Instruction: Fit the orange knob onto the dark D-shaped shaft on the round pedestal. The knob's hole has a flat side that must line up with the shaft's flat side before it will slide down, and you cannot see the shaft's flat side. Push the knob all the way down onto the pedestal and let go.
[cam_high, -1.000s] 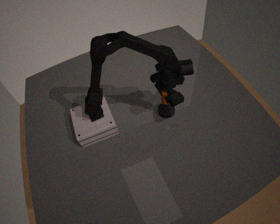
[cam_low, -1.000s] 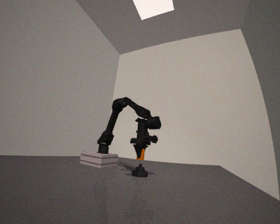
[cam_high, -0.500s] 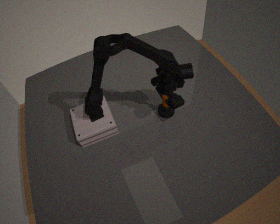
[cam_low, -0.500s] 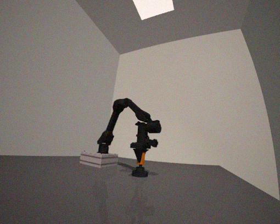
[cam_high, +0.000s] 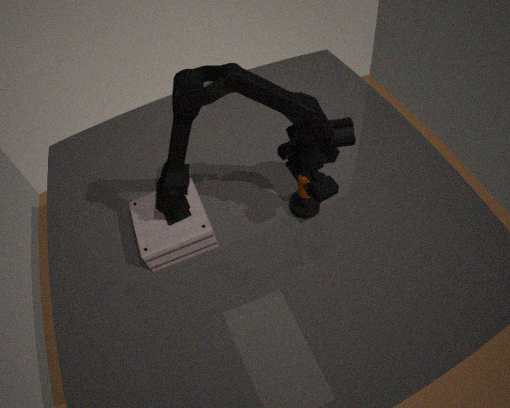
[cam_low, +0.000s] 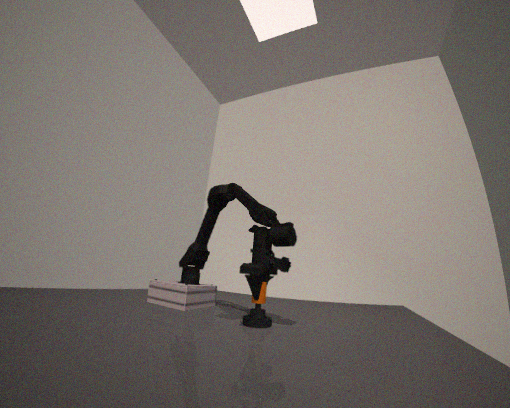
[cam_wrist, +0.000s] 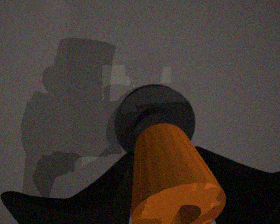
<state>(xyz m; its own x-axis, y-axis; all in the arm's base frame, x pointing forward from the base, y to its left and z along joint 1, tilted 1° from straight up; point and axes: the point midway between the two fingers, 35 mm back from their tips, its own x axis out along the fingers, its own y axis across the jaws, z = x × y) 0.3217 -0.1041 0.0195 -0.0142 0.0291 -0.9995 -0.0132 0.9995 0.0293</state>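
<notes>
Right now the orange knob is 20 mm above my gripper tip. Round my gripper tip: dark round pedestal (40 mm below).
</notes>
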